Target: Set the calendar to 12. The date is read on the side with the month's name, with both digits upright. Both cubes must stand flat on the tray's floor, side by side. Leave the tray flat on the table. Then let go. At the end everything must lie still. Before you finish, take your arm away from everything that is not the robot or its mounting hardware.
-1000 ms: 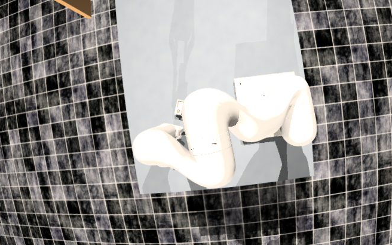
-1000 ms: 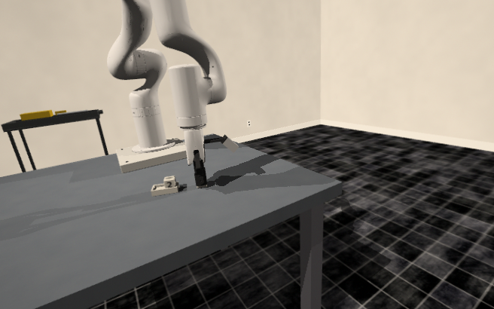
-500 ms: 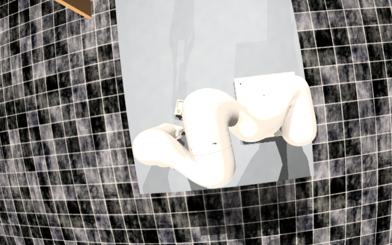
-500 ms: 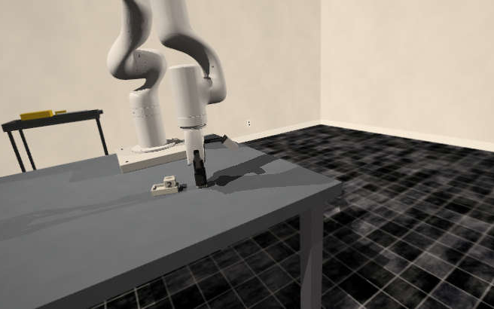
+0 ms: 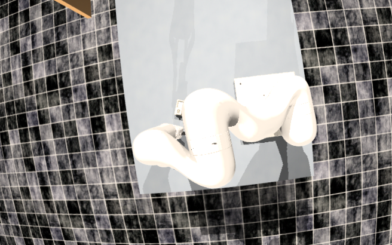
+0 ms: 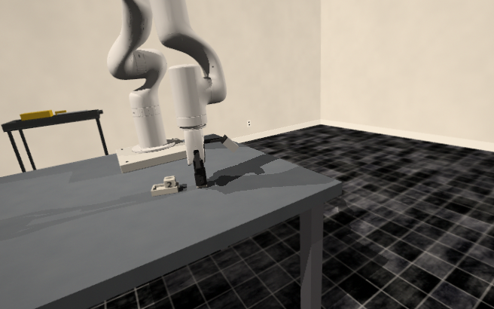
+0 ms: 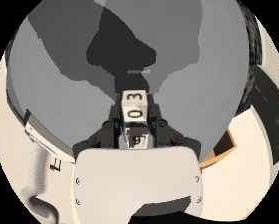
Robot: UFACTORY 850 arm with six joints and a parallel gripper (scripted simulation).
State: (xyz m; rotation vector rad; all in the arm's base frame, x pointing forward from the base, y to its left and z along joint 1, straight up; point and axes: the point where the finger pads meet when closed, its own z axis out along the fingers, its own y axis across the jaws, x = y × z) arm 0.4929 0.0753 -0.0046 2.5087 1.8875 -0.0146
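My hand is 3 cm past the calendar tray, 10 cm to the left of it and 2 cm above it.
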